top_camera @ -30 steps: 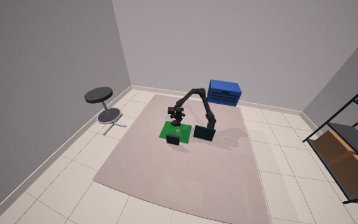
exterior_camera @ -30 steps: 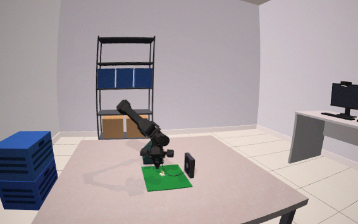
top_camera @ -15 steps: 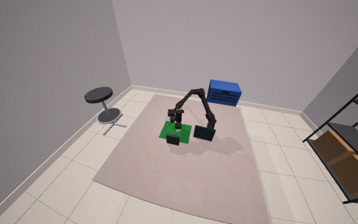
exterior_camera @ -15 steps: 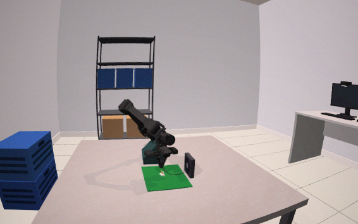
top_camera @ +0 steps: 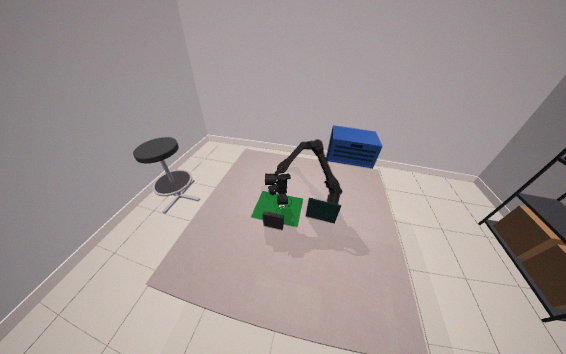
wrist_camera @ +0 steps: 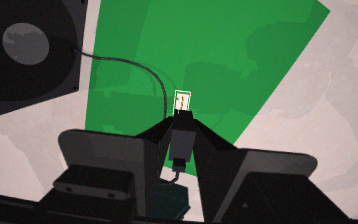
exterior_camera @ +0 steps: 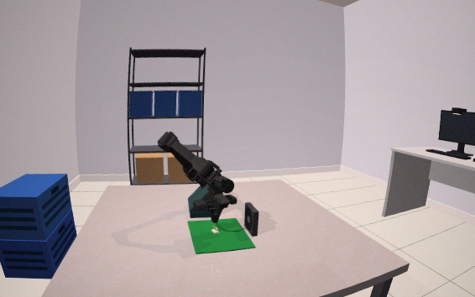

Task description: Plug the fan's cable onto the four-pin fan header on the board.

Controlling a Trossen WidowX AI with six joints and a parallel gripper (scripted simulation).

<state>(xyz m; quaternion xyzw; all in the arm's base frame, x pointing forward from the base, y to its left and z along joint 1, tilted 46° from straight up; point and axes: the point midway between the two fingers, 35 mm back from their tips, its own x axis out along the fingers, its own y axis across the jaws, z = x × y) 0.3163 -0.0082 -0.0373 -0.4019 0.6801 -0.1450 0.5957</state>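
Now: the white fan header 60 mm below my gripper tip. Round my gripper tip: dark fan plug 10 mm behind, 10 mm above; then green board 20 mm ahead, 10 mm to the left, 80 mm below; then black fan 160 mm to the left, 10 mm below.
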